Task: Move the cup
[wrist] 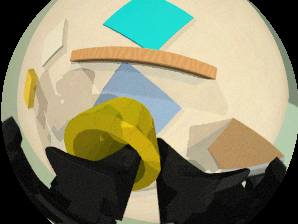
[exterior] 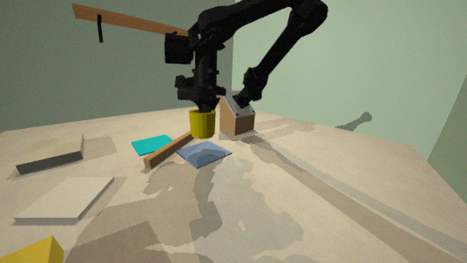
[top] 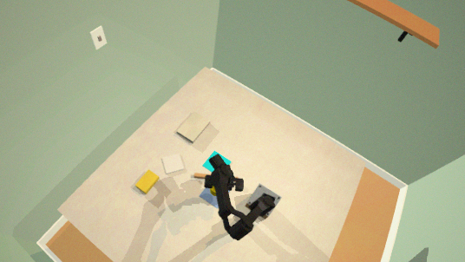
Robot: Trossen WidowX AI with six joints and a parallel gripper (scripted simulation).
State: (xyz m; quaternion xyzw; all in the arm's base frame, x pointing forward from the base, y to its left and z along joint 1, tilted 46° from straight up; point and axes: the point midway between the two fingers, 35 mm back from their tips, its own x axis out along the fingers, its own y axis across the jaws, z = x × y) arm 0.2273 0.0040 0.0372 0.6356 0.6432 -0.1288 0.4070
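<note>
Right now the cyan pad is 10 cm ahead of my gripper tip, 15 cm to the right of it and 9 cm below it. Round my gripper tip: yellow cup 2 cm ahead, 1 cm to the left; then blue pad 3 cm ahead, 1 cm to the left, 9 cm below; then wooden bar 6 cm ahead, 7 cm to the right, 8 cm below.
</note>
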